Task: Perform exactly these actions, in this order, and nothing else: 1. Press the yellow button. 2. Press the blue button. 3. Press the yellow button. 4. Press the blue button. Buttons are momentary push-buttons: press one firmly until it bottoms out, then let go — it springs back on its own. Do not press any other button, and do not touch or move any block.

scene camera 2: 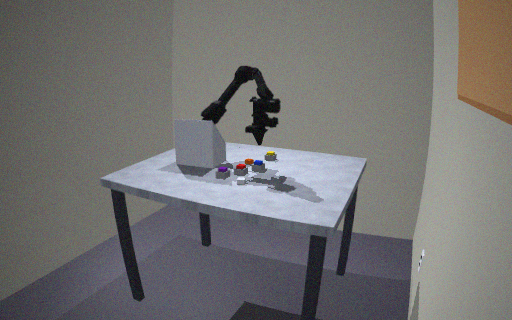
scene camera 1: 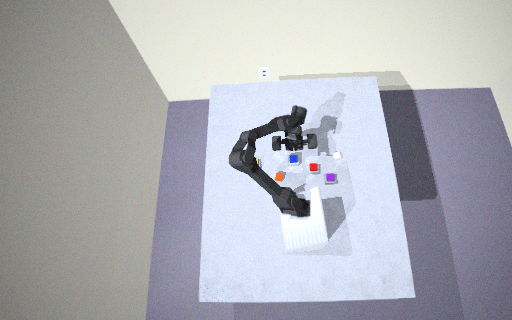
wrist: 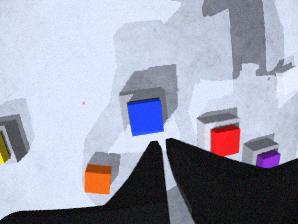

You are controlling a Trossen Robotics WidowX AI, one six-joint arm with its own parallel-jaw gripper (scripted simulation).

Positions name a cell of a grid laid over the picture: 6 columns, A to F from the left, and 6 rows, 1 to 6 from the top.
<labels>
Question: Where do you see an orange block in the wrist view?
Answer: B5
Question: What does the gripper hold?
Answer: Nothing.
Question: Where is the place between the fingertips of the gripper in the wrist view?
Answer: At D4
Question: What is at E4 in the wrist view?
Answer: A red button.
</labels>
